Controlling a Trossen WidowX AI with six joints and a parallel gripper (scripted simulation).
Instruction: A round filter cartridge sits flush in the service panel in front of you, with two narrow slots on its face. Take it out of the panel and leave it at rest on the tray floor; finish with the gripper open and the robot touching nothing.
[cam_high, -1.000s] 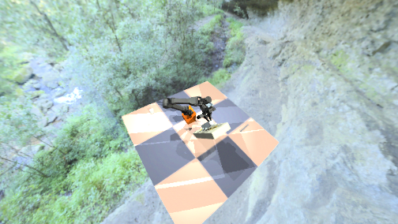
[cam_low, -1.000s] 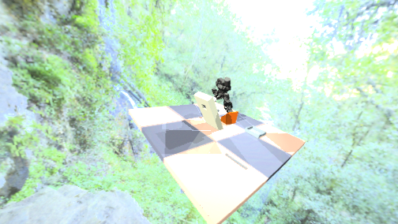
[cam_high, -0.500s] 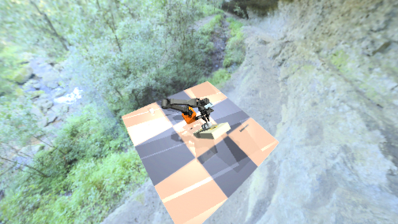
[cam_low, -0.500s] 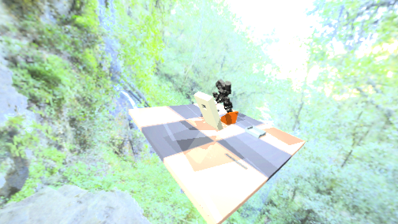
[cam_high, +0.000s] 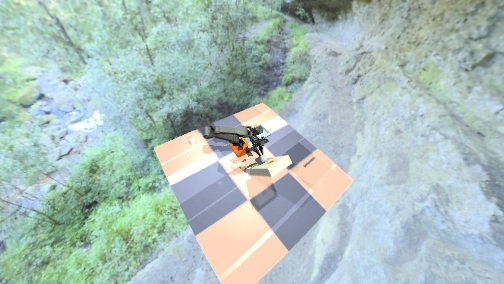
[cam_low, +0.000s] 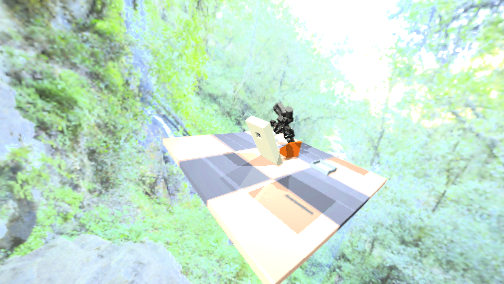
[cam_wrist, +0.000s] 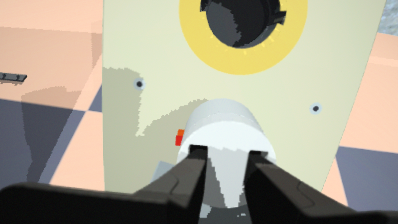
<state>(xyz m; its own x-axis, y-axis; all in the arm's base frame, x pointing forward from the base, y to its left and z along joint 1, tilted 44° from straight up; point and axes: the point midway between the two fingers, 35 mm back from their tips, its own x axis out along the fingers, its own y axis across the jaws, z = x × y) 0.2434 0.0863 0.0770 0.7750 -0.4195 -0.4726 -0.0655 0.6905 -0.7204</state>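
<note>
Right now the round filter cartridge is 1 cm ahead of my gripper tip and 1 cm below it. The rest, counted from my gripper tip: tray (34 cm behind, 27 cm to the left, 20 cm below); cream service panel (5 cm ahead, 5 cm below).
</note>
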